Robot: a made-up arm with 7 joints.
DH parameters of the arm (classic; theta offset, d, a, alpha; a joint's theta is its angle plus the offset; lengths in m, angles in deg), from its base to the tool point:
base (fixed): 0 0 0 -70
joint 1: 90 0 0 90
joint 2: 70 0 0 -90
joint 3: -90 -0.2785 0.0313 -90
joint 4: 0 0 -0.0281 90
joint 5: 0 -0.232 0 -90
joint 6: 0 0 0 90
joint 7: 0 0 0 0
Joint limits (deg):
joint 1: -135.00..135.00
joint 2: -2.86..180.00
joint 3: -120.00..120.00
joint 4: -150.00..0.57
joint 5: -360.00..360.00
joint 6: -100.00..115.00
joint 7: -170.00..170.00
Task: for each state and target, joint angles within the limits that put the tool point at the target. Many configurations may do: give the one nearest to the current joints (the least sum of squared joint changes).
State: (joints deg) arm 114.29 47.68 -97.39 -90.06 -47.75 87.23 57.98
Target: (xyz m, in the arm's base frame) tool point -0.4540 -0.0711 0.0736
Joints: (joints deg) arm 101.17 44.05 -90.94 -63.75 -47.75 87.23 57.98
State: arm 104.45 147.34 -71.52 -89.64 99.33 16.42 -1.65
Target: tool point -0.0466 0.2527 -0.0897
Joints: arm 99.43 148.56 -39.08 -130.13 99.33 16.42 -1.65
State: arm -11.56 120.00 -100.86 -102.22 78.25 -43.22 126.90
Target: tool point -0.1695 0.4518 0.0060
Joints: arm 22.15 106.41 -120.00 -53.73 78.25 -43.22 126.90
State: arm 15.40 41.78 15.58 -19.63 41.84 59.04 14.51
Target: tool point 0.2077 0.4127 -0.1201
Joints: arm -2.65 62.52 21.62 -57.00 41.84 59.04 14.51
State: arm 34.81 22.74 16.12 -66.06 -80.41 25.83 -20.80
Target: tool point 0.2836 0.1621 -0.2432
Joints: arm -4.93 23.78 10.69 -88.86 -80.41 25.83 -20.80
